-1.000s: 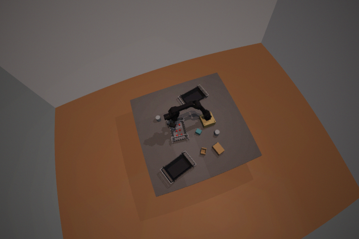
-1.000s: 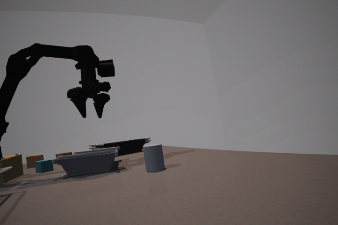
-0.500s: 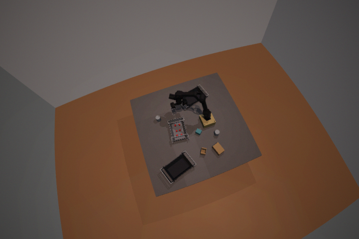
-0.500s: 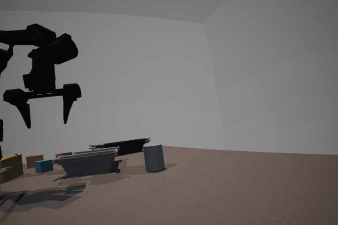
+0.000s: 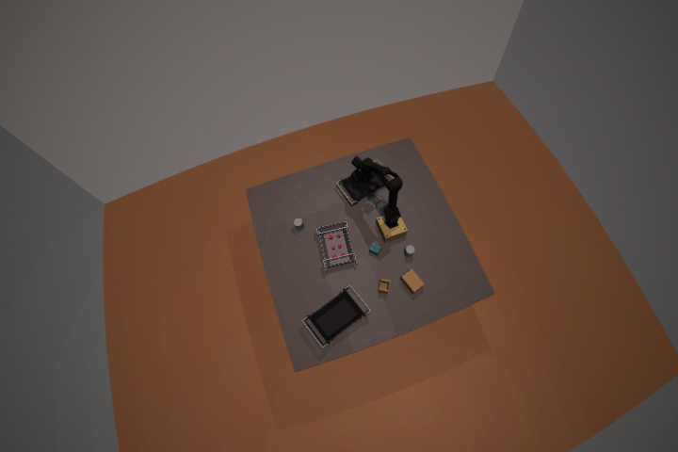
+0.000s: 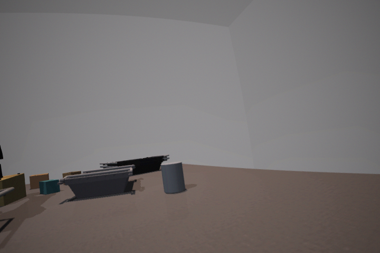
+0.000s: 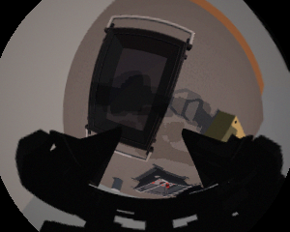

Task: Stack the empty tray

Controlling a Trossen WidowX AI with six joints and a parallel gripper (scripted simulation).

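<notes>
My gripper tip is now 40 mm past the black tray, 70 mm to the left of it and 60 mm above it. From my gripper tip the other things lie so: tan box (190 mm ahead, 610 mm to the left, 90 mm below); then teal block (130 mm ahead, 380 mm to the left, 90 mm below); then flat tan block (30 mm ahead, 670 mm to the left, 80 mm below).
</notes>
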